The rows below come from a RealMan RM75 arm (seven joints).
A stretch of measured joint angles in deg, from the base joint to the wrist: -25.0, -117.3, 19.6, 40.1, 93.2, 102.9, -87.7; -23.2, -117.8, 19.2, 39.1, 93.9, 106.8, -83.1; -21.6, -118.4, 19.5, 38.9, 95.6, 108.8, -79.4; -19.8, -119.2, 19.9, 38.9, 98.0, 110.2, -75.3; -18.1, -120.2, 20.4, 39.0, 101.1, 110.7, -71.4; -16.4, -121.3, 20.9, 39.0, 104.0, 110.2, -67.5; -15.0, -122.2, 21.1, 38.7, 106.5, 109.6, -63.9; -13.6, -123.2, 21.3, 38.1, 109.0, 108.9, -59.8; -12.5, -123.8, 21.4, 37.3, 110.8, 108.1, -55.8; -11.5, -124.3, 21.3, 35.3, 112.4, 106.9, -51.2; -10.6, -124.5, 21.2, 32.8, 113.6, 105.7, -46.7; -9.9, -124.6, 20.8, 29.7, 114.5, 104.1, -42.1; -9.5, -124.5, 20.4, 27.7, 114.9, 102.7, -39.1
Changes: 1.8, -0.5, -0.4, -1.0, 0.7, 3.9, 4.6; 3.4, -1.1, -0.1, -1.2, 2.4, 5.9, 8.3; 5.2, -1.9, 0.3, -1.2, 4.8, 7.3, 12.4; 6.9, -2.9, 0.8, -1.1, 7.9, 7.8, 16.3; 8.6, -4.0, 1.3, -1.1, 10.8, 7.3, 20.2; 10.0, -4.9, 1.5, -1.4, 13.3, 6.7, 23.8; 11.4, -5.9, 1.7, -2.0, 15.8, 6.0, 27.9; 12.5, -6.5, 1.8, -2.8, 17.6, 5.2, 31.9; 13.5, -7.0, 1.7, -4.8, 19.2, 4.0, 36.5; 14.4, -7.2, 1.6, -7.3, 20.4, 2.8, 41.0; 15.1, -7.3, 1.2, -10.4, 21.3, 1.2, 45.6; 15.5, -7.2, 0.8, -12.4, 21.7, -0.2, 48.6
